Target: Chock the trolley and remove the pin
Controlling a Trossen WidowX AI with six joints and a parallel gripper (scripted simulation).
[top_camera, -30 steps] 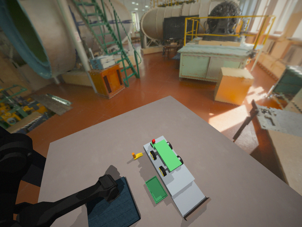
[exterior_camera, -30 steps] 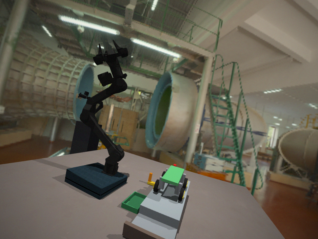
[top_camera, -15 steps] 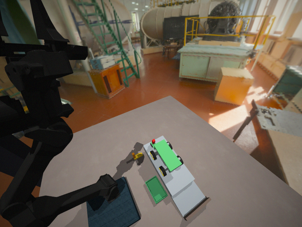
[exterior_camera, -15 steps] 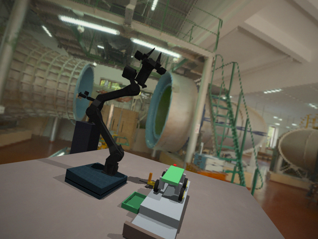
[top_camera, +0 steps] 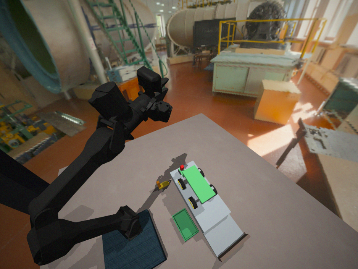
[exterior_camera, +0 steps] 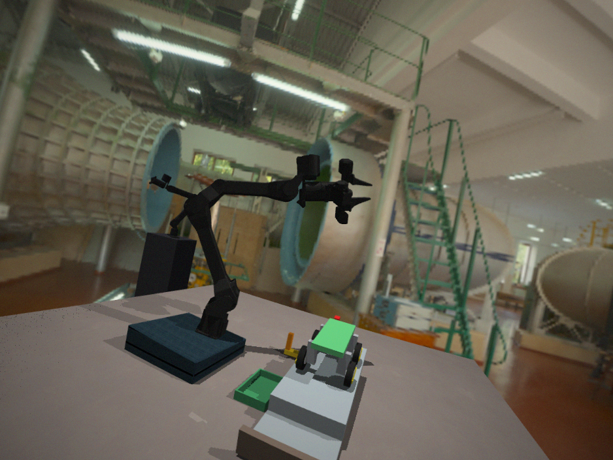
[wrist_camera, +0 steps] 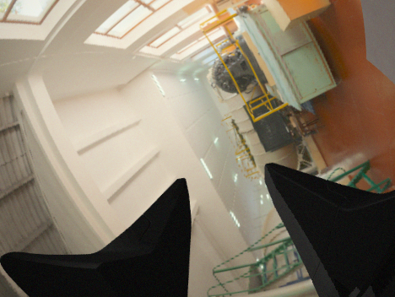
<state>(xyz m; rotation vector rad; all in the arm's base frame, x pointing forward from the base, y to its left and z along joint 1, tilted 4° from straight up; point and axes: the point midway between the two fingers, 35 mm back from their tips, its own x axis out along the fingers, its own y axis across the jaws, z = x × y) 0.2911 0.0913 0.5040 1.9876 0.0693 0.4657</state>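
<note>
The yellow chock lies 130 mm behind my gripper tip, 10 mm to the right of it and 520 mm below it. From my gripper tip the other things lie so: grey ramp 20 mm behind, 180 mm to the right, 490 mm below; then red-headed stop pin 20 mm behind, 60 mm to the right, 410 mm below; then trolley 20 mm behind, 170 mm to the right, 430 mm below.
</note>
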